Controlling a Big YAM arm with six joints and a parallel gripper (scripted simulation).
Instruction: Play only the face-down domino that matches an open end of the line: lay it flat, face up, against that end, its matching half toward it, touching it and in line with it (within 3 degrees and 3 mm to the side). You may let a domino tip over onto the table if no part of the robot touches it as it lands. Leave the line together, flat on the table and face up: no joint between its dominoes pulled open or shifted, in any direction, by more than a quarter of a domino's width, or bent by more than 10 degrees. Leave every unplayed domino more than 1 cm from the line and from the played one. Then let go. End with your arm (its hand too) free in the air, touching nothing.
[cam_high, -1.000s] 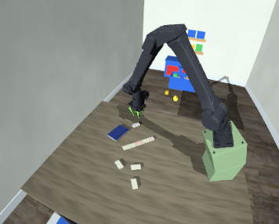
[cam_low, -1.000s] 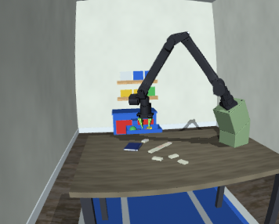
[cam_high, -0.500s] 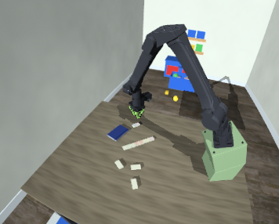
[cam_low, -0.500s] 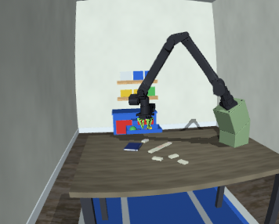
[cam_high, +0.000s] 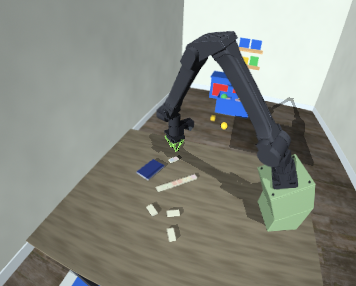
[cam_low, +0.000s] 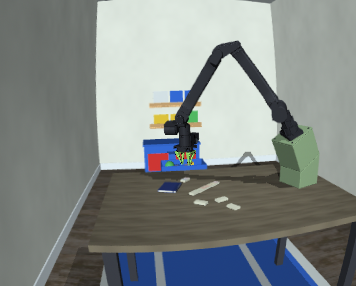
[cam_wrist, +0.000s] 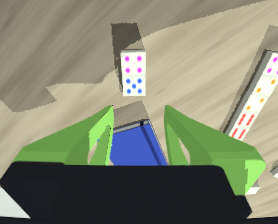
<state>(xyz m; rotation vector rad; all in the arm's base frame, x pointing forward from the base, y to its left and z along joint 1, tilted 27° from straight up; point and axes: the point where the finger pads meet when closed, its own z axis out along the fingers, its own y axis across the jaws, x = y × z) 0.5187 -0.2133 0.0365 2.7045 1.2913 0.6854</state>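
My hand is 90 mm above the domino.
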